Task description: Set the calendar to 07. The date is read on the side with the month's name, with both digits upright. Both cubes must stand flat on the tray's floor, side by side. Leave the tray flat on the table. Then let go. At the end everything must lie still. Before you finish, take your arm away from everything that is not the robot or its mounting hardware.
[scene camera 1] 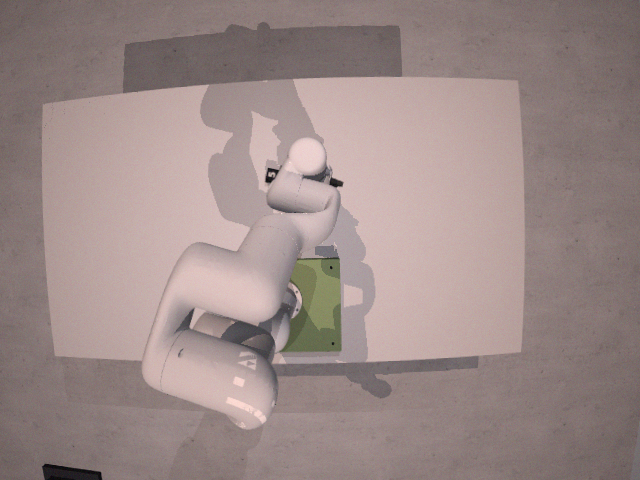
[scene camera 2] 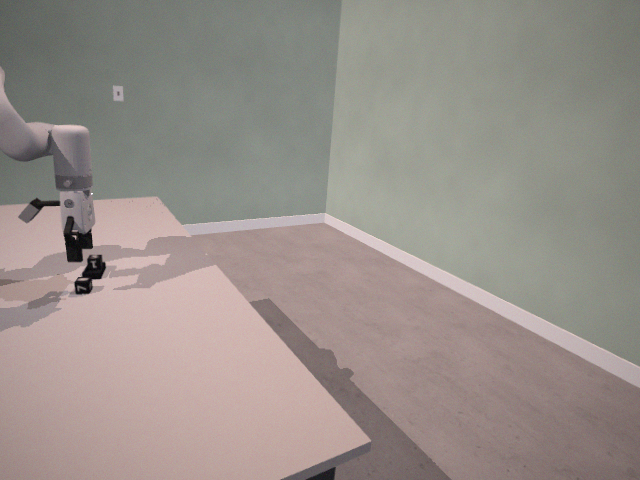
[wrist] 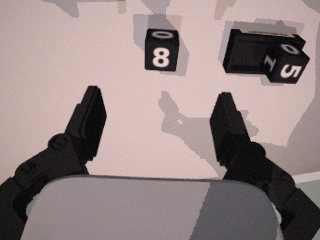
Labels:
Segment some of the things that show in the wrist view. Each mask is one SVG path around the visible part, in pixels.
My gripper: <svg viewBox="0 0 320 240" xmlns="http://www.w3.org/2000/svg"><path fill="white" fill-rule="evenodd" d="M0 185L0 240L312 240L320 228L320 208L300 188L297 189L295 187L294 179L290 174L266 157L266 151L262 145L250 140L240 111L237 111L230 92L222 92L218 95L210 117L210 128L216 159L220 166L225 166L227 169L222 180L86 175L89 172L85 164L87 161L93 161L93 158L97 155L107 119L101 89L97 86L89 85L81 103L76 105L65 132L50 138L47 144L48 148L20 164L15 171L15 175L9 177ZM272 203L276 206L275 209L281 215L280 224ZM39 194L29 217L27 217L26 208L36 194Z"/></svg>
A black calendar tray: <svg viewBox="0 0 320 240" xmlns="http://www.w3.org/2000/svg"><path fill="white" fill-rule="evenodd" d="M222 66L225 73L265 75L260 65L270 42L296 44L302 50L306 41L295 34L231 29Z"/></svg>

